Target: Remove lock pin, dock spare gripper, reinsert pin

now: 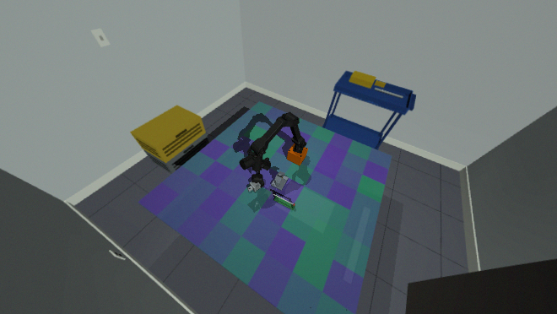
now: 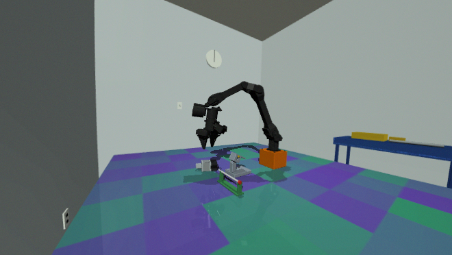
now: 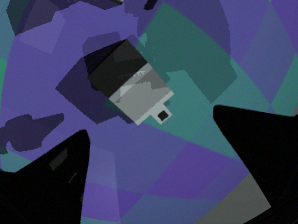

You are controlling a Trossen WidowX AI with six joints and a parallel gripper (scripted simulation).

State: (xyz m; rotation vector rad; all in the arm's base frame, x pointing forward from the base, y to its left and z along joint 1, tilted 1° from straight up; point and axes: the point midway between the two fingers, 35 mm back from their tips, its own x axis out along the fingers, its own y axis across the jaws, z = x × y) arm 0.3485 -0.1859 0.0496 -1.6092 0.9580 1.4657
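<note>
Right now the spare gripper is 90 mm below my gripper tip and 10 mm ahead of it. Round my gripper tip: grey mount (140 mm to the left, 80 mm behind, 60 mm below); green cradle (220 mm to the left, 90 mm below, 50 mm ahead).
</note>
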